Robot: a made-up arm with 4 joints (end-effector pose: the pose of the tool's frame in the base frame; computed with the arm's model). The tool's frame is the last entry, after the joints.
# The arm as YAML. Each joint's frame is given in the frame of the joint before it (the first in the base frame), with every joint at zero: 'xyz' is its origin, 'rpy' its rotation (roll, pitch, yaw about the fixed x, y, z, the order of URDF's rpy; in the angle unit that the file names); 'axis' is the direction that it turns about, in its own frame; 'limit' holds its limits. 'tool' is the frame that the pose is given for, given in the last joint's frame.
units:
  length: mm
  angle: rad
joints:
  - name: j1
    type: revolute
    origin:
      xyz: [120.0, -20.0, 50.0]
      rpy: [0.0, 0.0, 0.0]
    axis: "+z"
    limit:
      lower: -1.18
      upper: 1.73
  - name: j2
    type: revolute
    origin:
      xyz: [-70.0, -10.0, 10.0]
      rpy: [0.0, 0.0, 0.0]
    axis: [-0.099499, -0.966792, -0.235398]
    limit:
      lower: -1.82
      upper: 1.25
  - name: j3
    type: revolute
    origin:
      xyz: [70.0, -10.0, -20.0]
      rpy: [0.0, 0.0, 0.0]
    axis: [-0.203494, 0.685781, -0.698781]
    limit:
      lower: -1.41
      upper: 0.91
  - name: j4
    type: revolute
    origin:
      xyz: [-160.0, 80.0, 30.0]
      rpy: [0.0, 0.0, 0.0]
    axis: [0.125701, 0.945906, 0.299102]
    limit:
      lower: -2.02
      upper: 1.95
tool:
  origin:
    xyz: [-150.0, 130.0, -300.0]
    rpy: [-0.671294, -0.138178, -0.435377]
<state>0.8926 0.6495 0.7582 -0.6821</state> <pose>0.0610 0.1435 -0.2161 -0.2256 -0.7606 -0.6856</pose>
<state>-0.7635 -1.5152 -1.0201 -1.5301</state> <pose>0.1975 0.2274 -0.0251 0.1940 -0.0235 -1.6951</pose>
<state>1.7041 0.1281 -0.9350 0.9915</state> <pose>0.3221 -0.3626 -0.3136 -0.8333 0.0382 2.2077</pose>
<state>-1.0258 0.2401 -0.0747 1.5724</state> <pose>-0.0903 0.4524 0.1066 -0.8179 1.0624 -1.0100</pose>
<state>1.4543 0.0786 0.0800 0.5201</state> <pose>-0.1280 -0.4242 -0.1194 -0.7980 0.3181 1.0860</pose>
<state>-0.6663 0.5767 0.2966 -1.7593</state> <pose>0.2702 -0.1698 0.0870 1.4816 -0.5932 2.6932</pose>
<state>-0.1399 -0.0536 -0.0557 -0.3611</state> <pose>-0.0544 0.1879 -0.2637 -0.5302 -0.4378 -0.6765</pose>
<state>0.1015 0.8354 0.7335 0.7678</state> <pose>-0.1442 0.3716 -0.0763 -0.6141 0.3500 -0.7734</pose>
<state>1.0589 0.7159 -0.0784 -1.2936</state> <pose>0.1701 0.2115 0.0128 1.5210 -0.6789 -1.5111</pose>
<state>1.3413 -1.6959 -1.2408 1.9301</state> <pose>0.5355 -0.2528 0.1908 0.8518 0.2000 -2.3269</pose>
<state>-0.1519 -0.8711 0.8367 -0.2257</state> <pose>-0.2207 0.2798 0.0727 -1.7859 0.5077 -1.1185</pose>
